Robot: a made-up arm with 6 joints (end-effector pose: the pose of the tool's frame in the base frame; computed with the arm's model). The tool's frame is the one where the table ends. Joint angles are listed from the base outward.
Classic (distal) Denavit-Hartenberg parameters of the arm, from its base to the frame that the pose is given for. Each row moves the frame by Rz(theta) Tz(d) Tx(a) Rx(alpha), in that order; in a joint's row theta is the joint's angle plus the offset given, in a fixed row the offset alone. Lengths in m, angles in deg.
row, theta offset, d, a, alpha
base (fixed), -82.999, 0, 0.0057, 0
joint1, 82.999, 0.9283, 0.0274, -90
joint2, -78.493, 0, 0.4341, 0
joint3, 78.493, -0.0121, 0.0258, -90
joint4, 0, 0.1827, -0.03, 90
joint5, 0, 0.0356, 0.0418, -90
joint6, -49.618, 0, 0.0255, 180
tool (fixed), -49.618, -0.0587, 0, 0
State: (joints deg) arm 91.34 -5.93 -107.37 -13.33 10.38 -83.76
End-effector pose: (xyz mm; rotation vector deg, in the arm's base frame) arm -42.9 289.0 1454.5 8.97 138.27 -109.75
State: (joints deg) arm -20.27 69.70 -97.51 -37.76 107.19 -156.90
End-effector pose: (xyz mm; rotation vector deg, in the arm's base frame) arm 441.1 -220.6 803.7 98.01 51.54 118.64
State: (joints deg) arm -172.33 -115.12 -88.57 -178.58 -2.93 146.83
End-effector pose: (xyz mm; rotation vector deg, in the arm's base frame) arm 496.7 83.5 1039.7 166.82 -35.60 -29.45
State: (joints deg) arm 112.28 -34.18 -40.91 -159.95 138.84 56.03
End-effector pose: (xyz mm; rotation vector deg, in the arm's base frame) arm 51.9 90.1 1404.1 -28.99 -143.54 -28.43
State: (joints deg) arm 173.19 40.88 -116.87 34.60 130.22 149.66
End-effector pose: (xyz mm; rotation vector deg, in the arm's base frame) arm -529.2 4.5 1103.1 -50.44 -39.09 29.21
